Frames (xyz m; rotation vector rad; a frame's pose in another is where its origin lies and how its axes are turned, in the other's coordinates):
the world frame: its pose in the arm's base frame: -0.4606 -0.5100 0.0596 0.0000 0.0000 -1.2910
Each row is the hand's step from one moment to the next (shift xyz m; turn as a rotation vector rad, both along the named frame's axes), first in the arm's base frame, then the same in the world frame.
Working: the arm's base frame: its pose in the world frame: -0.3630 0.5835 -0.0596 0.0000 0.0000 1.2910

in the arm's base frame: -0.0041 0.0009 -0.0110 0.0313 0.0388 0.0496
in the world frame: -0.0020 -0.0037 -0.0110 -0.0286 0.0408 0.0496
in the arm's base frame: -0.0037 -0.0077 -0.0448 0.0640 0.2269 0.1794
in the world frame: 0.0064 -0.0057 -0.0448 -0.2004 0.1242 0.1794
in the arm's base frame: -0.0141 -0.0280 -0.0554 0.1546 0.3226 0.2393
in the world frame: 0.0230 -0.0213 -0.0554 -0.2674 0.2377 0.2393
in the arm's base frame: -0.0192 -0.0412 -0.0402 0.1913 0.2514 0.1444
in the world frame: 0.0343 -0.0298 -0.0402 -0.1888 0.2533 0.1444
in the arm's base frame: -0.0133 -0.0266 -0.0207 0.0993 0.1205 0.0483
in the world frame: 0.0219 -0.0201 -0.0207 -0.0884 0.1287 0.0483
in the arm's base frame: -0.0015 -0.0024 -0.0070 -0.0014 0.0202 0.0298
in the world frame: 0.0019 -0.0021 -0.0070 -0.0198 0.0042 0.0298
